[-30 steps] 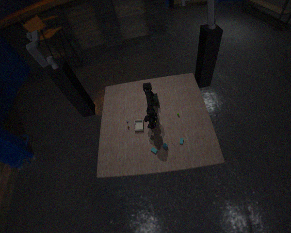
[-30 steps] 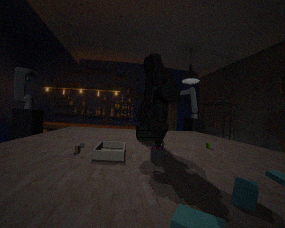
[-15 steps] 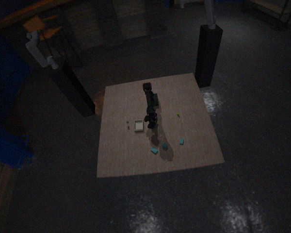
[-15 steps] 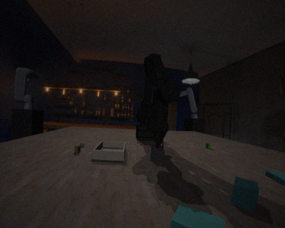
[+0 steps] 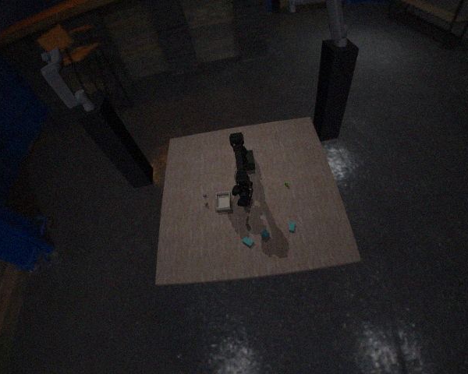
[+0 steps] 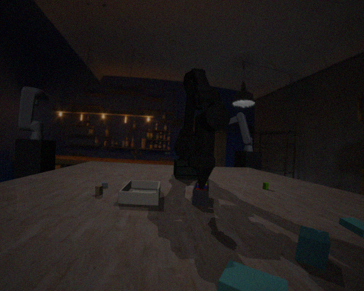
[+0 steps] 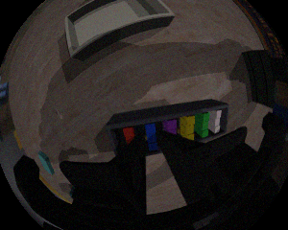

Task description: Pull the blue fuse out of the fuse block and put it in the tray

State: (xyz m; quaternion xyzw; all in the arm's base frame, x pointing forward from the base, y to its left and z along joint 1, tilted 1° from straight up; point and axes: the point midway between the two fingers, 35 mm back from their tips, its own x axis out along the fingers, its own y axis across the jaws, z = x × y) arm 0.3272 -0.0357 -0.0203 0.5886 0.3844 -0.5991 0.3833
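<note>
Right now the blue fuse is 1 cm below my gripper tip. Also, from my gripper tip: white tray: 5 cm behind, 16 cm to the right, 3 cm below.
</note>
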